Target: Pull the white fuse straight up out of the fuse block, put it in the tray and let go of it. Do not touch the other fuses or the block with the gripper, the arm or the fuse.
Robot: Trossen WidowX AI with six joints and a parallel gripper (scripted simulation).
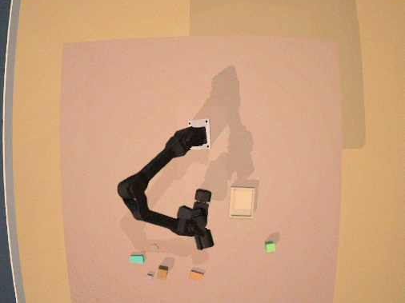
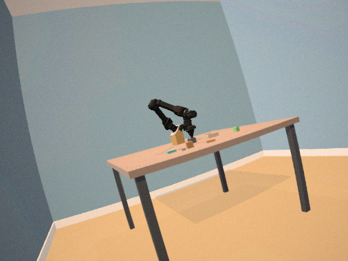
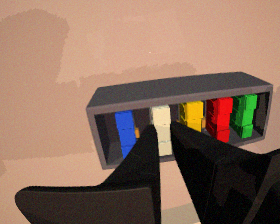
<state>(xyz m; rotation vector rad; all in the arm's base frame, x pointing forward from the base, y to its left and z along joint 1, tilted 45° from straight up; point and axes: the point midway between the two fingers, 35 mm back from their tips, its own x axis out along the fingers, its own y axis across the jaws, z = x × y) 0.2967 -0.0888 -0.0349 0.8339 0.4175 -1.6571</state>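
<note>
Right now my gripper tip is 20 mm past the yellow fuse, 10 mm to the right of it and 10 mm above it. The rest, counted from my gripper tip: white fuse (10 mm below); red fuse (40 mm behind, 10 mm to the left, 10 mm below); blue fuse (20 mm ahead, 10 mm to the right, 10 mm below).
</note>
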